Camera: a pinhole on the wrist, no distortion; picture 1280 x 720 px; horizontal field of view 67.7 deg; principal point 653.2 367.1 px. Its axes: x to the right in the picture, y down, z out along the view. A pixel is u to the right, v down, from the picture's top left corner.
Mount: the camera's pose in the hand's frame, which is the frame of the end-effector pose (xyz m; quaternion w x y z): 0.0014 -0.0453 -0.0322 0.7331 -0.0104 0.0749 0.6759
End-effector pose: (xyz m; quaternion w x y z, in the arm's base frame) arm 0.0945 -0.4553 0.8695 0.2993 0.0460 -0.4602 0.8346
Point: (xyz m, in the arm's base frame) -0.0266 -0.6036 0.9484
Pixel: 1007 251
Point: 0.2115 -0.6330 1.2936
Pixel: outside the picture
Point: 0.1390 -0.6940 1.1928
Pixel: 212 510
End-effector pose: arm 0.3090 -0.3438 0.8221 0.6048 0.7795 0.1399 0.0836
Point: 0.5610 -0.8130 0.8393
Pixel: 887 328
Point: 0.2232 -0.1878 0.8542
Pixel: behind the camera
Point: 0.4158 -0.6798 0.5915
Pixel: 332 432
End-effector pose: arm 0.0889 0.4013 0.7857 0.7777 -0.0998 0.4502 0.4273
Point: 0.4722 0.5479 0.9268
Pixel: 265 291
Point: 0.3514 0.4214 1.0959
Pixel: outside the picture
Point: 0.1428 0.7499 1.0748
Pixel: 1143 530
